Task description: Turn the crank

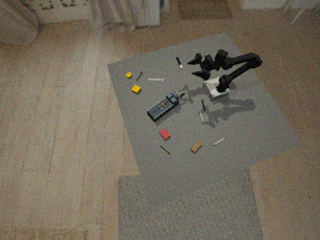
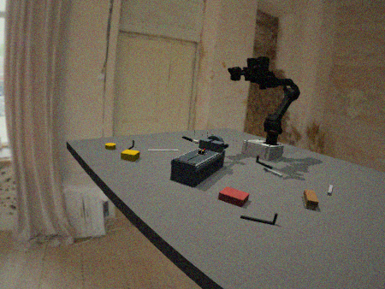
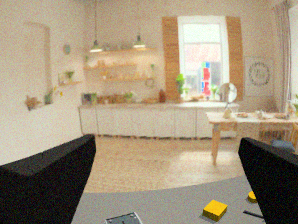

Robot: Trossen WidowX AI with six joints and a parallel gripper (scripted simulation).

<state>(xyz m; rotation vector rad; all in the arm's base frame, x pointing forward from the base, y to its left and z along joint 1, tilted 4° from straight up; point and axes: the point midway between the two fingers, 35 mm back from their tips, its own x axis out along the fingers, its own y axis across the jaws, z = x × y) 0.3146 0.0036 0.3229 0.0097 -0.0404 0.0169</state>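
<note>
My gripper tip is now 10 mm short of the dark handle and 330 mm above it. The rest, counted from my gripper tip: red pointer (160 mm ahead, 50 mm to the left, 330 mm below); then yellow block (360 mm ahead, 170 mm to the right, 390 mm below); then red block (220 mm ahead, 270 mm to the left, 400 mm below).
</note>
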